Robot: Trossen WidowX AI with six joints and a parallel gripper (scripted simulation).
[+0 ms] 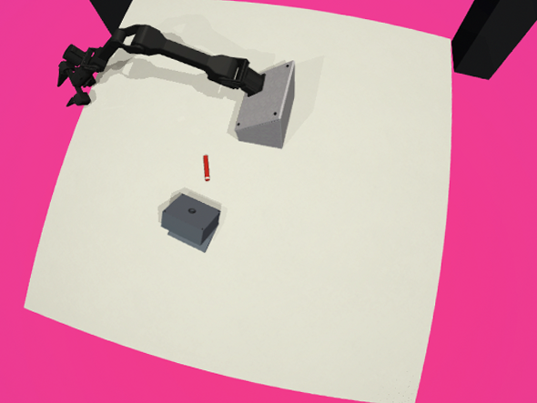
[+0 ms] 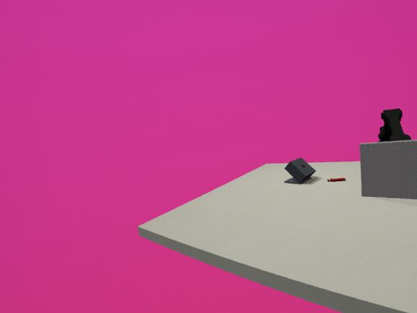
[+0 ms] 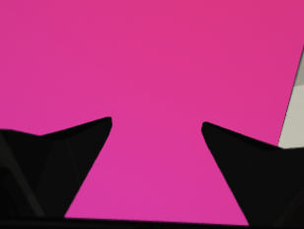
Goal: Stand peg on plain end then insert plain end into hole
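My gripper tip is 220 mm short of the red peg, 610 mm to the right of it and 40 mm above it. The rest, counted from my gripper tip: dark sloped panel: 370 mm ahead, 610 mm to the left, 20 mm above.
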